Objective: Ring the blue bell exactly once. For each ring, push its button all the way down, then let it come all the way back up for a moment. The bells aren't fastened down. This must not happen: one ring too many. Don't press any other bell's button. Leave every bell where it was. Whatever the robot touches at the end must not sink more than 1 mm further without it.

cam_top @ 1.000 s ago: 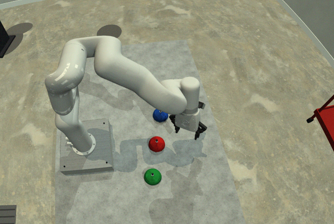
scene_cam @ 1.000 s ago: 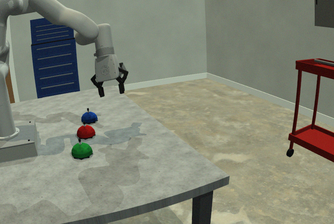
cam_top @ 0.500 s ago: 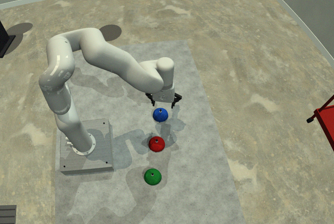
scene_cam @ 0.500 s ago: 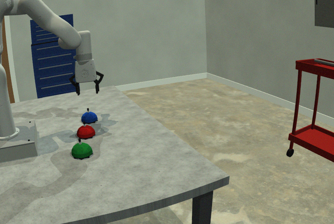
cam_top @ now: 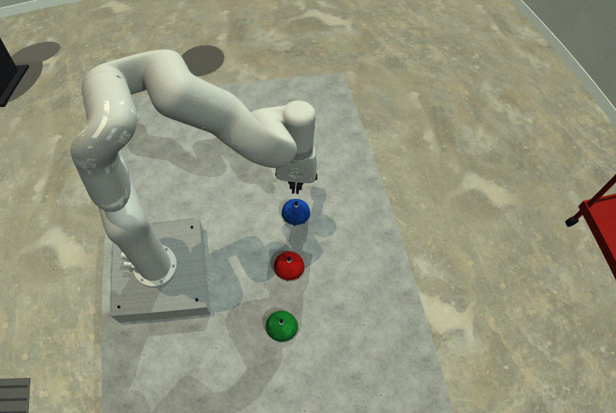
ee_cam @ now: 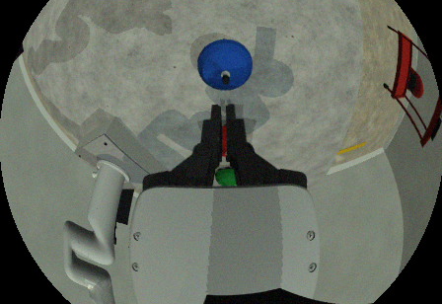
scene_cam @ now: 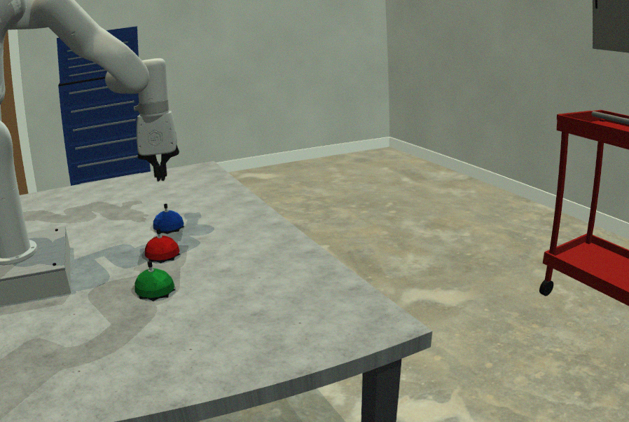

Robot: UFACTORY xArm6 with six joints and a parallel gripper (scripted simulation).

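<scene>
Right now the blue bell is 110 mm below my hand. From my hand the other things lie so: green bell 350 mm to the right, 110 mm below, 30 mm behind; red bell 170 mm to the right, 110 mm below, 10 mm behind.
</scene>
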